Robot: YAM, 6 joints.
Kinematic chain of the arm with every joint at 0, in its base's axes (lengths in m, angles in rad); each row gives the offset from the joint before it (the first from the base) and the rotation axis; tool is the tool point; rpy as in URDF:
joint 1: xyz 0 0 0.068 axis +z
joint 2: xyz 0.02 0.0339 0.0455 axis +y
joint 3: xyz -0.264 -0.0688 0 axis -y
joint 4: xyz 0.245 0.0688 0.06 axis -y
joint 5: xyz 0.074 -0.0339 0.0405 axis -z
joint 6: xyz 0.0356 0 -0.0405 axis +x
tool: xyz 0 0 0 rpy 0 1.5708 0
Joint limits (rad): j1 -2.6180..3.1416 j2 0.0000..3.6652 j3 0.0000..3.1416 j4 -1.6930..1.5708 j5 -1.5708..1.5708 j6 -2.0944..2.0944
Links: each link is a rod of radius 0.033 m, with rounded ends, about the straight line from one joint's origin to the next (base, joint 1, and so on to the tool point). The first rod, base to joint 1, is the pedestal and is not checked.
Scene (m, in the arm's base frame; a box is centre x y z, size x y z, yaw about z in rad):
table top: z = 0
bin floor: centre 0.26 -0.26 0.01 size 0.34 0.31 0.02 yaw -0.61
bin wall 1: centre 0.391 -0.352 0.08 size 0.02 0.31 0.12 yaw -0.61
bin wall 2: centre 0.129 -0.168 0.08 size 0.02 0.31 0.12 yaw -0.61
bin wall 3: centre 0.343 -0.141 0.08 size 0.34 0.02 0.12 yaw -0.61
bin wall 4: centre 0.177 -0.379 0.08 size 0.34 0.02 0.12 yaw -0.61
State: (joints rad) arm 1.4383 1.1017 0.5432 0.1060 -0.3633 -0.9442
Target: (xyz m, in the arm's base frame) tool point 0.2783 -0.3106 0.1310
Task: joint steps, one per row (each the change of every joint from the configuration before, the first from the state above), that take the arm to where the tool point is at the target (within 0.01 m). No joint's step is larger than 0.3 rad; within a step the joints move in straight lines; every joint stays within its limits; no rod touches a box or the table.
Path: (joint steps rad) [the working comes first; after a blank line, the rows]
Joints at the target: -0.8525 2.0072 1.0992 0.2642 -0.1446 -0.9442
Straight joint move there: touches bin wall 3.

1: -0.2879 -0.0756 0.2958 0.0828 0.2575 -0.1900
2: -0.2880 -0.0755 0.2959 0.0829 0.2574 -0.1900
3: -0.2879 -0.0756 0.2958 0.0828 0.2575 -0.1900
4: -0.2854 0.2264 -0.0663 -0.0180 -0.1108 0.1140
5: -0.2854 0.2265 -0.0663 -0.0181 -0.1107 0.1140
6: -0.2854 0.2264 -0.0663 -0.0180 -0.1107 0.1140
7: -0.2854 0.2265 -0.0663 -0.0181 -0.1107 0.1140
8: -0.2854 0.2264 -0.0663 -0.0181 -0.1108 0.1140

